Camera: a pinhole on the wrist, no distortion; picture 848 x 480 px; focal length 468.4 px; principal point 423.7 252.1 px. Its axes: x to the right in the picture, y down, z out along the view. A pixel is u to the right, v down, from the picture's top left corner.
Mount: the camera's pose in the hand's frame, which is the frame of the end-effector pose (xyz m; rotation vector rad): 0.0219 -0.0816 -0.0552 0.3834 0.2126 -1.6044
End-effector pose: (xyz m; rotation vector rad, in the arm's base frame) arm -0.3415 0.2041 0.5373 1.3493 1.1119 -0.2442
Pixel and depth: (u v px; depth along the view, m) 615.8 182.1 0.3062
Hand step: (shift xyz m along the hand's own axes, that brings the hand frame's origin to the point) -0.0632 -0.3063 0.1769
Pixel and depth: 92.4 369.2 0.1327
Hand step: 0.0427 -0.0453 0.1053
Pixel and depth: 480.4 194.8 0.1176
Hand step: -0.0065 -0.1366 0.0468
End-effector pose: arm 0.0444 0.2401 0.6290 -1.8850 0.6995 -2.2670
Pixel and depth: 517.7 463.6 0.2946
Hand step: 0.1179 -0.2537 0.2078
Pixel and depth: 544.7 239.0 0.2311
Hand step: -0.0133 -0.2207 0.1357
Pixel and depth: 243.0 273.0 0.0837
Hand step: 0.0170 -0.0824 0.0345
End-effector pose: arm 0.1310 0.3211 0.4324 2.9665 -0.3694 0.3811
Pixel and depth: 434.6 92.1 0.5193
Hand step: -0.2146 -0.2688 0.4034
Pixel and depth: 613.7 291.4 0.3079
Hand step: 0.0077 -0.3116 0.1856
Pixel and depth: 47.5 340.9 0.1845
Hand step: 0.0404 -0.0138 0.1735
